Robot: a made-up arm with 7 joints. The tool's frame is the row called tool.
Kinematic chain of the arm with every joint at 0, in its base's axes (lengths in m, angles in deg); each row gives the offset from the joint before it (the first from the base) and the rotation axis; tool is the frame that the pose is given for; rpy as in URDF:
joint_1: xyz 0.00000 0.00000 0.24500 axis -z
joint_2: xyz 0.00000 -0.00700 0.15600 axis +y
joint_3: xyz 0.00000 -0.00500 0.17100 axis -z
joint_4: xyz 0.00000 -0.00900 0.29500 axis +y
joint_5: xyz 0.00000 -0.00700 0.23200 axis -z
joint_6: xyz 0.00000 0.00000 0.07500 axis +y
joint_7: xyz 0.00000 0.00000 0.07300 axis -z
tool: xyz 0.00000 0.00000 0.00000 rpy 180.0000 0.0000 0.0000
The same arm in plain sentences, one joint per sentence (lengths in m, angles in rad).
The arm has seven revolute joints in a row. What follows holds with every joint at zero, and every direction is one of the base frame's. Joint 1 is mounted 0.245 m along +z from the base frame's origin and turns about -z. Joint 2 is mounted 0.007 m along -y and 0.156 m along +z from joint 1 and turns about +y. Joint 3 is mounted 0.005 m along -y and 0.171 m along +z from joint 2 and turns about -z. Joint 4 is mounted 0.009 m along -y and 0.295 m along +z from joint 3 and turns about +y. Joint 5 is mounted 0.007 m along -y and 0.232 m along +z from joint 4 and turns about -z. Joint 6 is mounted 0.075 m along +z from joint 5 and turns about +y. Joint 7 is mounted 0.073 m along +z from joint 6 and turns about -z. The tool frame, which is the frame that the pose is given for, is mounted at the same point as joint 7; its axes are the base frame's turned by roll 3.1416, pitch 0 and yaw 0 rad (as in URDF: about the fixed x, then y, then z).
